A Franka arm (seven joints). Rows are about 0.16 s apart.
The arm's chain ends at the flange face. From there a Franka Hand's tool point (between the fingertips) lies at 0.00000 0.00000 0.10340 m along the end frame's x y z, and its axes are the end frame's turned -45 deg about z.
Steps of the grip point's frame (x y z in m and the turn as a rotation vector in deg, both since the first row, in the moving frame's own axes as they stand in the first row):
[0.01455 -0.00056 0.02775 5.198 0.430 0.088]
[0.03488 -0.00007 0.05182 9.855 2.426 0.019]
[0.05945 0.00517 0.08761 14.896 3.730 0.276]
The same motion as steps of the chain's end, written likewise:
[0.01596 -0.00351 0.02818 3.980 -3.371 0.088]
[0.03404 -0.00912 0.05344 8.684 -5.253 0.019]
[0.05972 -0.01486 0.09130 13.171 -7.896 0.276]

